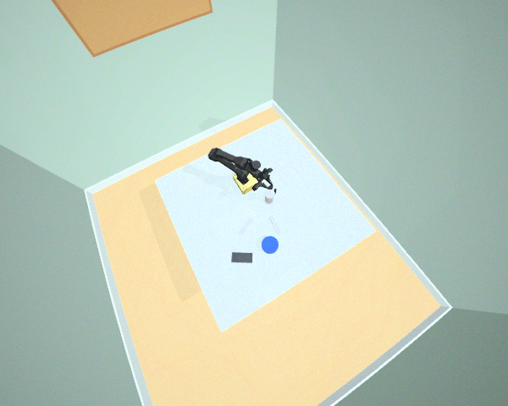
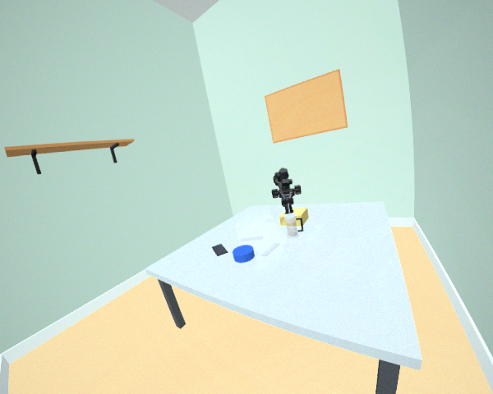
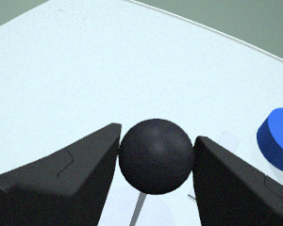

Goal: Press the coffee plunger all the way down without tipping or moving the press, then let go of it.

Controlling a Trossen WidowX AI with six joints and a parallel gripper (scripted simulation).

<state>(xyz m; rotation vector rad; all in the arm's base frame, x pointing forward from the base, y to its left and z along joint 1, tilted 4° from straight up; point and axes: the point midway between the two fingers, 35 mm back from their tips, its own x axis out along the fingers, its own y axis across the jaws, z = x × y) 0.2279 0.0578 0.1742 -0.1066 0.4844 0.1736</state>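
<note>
Now: the coffee press 10 mm behind my gripper tip, 10 mm to the left of it and 120 mm below it. The rest, counted from my gripper tip: dark flat rectangle (180 mm ahead, 450 mm to the right, 240 mm below); blue round disc (250 mm ahead, 240 mm to the right, 220 mm below).
</note>
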